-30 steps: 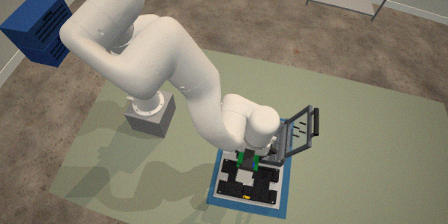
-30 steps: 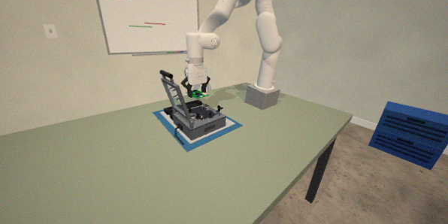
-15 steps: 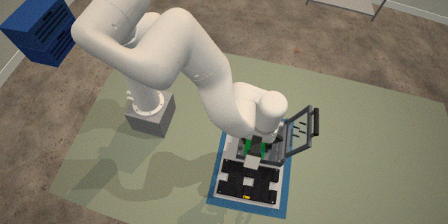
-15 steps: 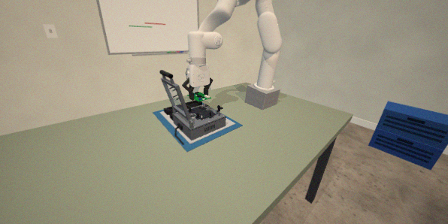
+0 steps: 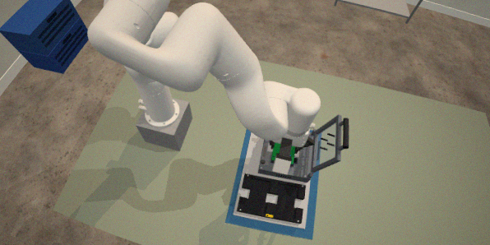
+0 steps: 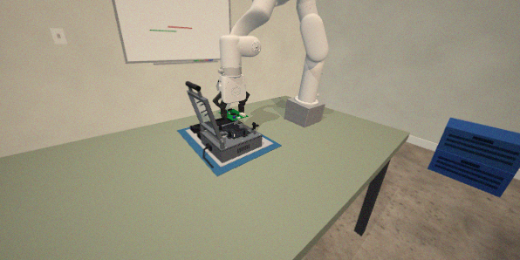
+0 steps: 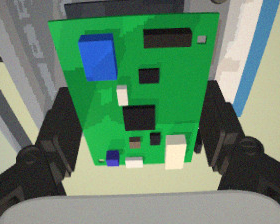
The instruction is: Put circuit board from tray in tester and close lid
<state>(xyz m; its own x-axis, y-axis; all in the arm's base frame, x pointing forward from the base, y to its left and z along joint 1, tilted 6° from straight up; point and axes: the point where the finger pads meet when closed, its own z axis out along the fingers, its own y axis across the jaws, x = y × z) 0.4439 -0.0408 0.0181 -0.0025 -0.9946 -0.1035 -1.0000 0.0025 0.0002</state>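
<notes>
Now: the latch hook 80 mm to the left of my hand, 50 mm below it and 50 mm behind it. Round my hand: tester lid: 130 mm ahead, 50 mm above, 20 mm to the left; green circuit board: right at my hand.
</notes>
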